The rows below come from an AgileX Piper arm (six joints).
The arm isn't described. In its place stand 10 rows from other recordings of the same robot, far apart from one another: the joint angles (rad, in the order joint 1, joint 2, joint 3, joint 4, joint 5, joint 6), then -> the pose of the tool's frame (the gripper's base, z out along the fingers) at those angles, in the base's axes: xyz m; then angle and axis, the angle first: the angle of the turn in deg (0 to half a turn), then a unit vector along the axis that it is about.
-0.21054 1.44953 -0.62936 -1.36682 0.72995 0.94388 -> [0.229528 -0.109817 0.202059 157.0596 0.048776 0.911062 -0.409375]
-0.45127 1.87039 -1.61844 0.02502 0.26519 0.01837 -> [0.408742 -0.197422 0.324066 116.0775 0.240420 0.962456 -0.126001]
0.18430 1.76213 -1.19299 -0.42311 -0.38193 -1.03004 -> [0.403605 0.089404 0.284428 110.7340 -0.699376 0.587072 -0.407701]
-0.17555 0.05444 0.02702 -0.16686 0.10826 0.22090 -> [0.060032 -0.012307 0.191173 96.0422 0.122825 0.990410 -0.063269]
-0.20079 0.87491 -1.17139 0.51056 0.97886 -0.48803 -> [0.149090 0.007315 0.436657 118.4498 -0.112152 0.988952 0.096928]
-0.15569 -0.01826 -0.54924 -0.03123 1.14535 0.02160 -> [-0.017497 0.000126 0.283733 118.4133 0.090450 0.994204 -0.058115]
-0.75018 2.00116 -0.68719 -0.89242 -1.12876 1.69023 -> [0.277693 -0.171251 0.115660 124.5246 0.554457 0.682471 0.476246]
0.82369 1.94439 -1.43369 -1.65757 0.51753 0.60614 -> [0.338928 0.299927 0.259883 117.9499 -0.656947 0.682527 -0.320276]
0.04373 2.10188 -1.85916 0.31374 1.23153 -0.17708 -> [0.443147 0.045900 0.244496 168.4629 -0.070704 0.986779 0.145835]
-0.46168 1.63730 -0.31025 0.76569 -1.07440 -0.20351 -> [0.179611 -0.151303 0.149968 117.0237 0.511609 0.770659 -0.379921]
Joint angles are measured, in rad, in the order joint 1, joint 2, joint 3, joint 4, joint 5, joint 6. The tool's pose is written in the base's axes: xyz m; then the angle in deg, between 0 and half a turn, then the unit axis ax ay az. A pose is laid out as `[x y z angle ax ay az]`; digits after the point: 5 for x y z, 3 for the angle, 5 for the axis.
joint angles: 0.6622, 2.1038, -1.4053, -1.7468, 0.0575, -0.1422
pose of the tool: [0.37354 0.28470 0.16931 137.006 -0.90534 0.28997 -0.31027]
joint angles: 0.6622, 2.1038, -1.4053, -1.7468, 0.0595, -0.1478
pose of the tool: [0.37366 0.28456 0.16934 137.153 -0.90544 0.28772 -0.31207]
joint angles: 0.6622, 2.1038, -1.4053, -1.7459, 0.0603, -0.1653
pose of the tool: [0.37370 0.28450 0.16935 137.474 -0.90672 0.28007 -0.31530]
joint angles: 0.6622, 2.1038, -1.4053, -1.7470, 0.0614, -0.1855
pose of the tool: [0.37377 0.28443 0.16937 137.885 -0.90824 0.27026 -0.31946]
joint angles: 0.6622, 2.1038, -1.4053, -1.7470, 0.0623, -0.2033
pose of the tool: [0.37382 0.28437 0.16938 138.235 -0.90944 0.26206 -0.32287]
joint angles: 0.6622, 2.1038, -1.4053, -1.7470, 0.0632, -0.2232
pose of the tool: [0.37387 0.28431 0.16940 138.628 -0.91071 0.25286 -0.32660]
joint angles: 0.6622, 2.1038, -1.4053, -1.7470, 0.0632, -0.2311
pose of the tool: [0.37387 0.28431 0.16940 138.776 -0.91126 0.24914 -0.32793]
